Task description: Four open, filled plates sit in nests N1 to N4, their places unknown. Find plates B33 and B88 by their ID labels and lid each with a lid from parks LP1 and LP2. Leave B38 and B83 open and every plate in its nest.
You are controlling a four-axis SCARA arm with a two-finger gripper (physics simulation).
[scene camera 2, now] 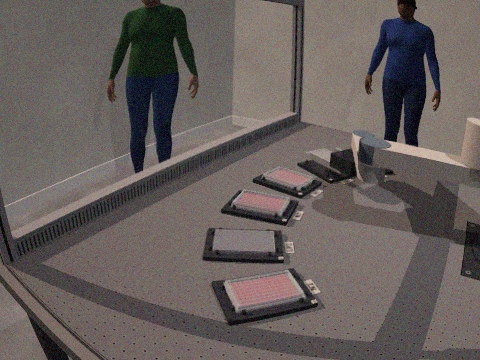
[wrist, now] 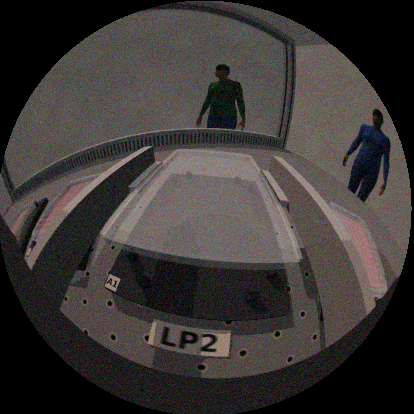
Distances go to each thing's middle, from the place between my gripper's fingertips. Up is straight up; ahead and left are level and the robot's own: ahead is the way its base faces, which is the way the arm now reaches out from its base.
Labels:
The park LP2 (wrist: 195,291) lies 2 cm behind my hand, 1 cm to the left of it and 5 cm below it. From my hand the other things lie so: nest N1 (scene camera 2: 233,318): 18 cm behind, 66 cm to the left, 5 cm below; park LP1 (scene camera 2: 207,255): 5 cm behind, 53 cm to the left, 5 cm below; LP2 tag (wrist: 211,342): 11 cm behind, 5 cm to the left, 5 cm below.

